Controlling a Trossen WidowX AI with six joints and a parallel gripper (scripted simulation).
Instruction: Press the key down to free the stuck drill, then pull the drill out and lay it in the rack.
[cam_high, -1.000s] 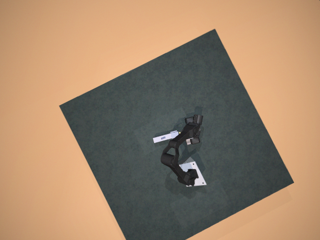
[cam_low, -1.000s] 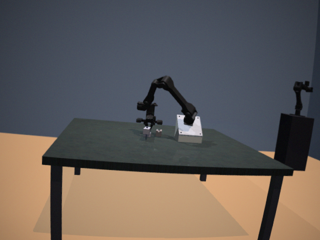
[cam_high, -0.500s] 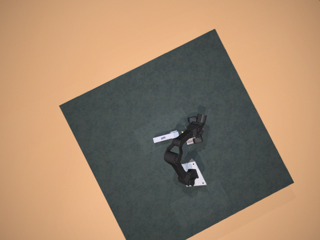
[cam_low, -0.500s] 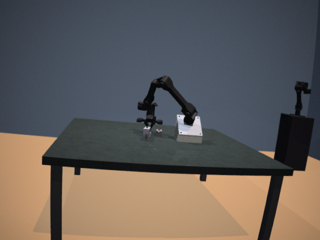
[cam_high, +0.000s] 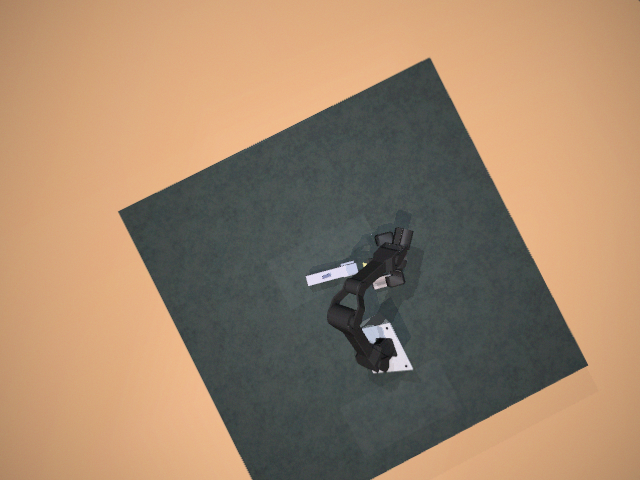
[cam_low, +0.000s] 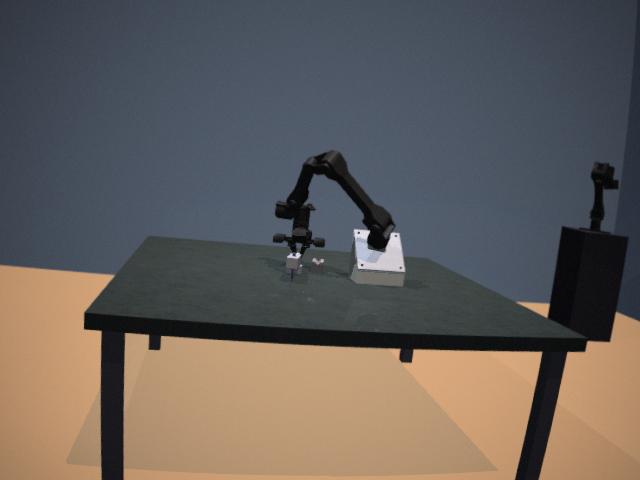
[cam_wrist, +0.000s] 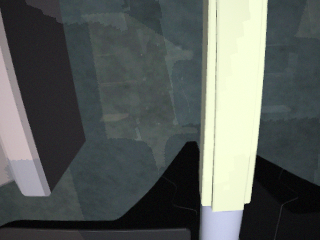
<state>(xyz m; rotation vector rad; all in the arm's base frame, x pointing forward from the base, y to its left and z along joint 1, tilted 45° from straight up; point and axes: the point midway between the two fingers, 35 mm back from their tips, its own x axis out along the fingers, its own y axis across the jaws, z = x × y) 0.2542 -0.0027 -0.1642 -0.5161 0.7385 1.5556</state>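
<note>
The drill lies 40 mm to the left of my gripper tip and 40 mm above it. Round my gripper tip: rack 70 mm behind, 40 mm to the left, 10 mm above; housing 20 mm ahead, 200 mm to the left, 30 mm above.
</note>
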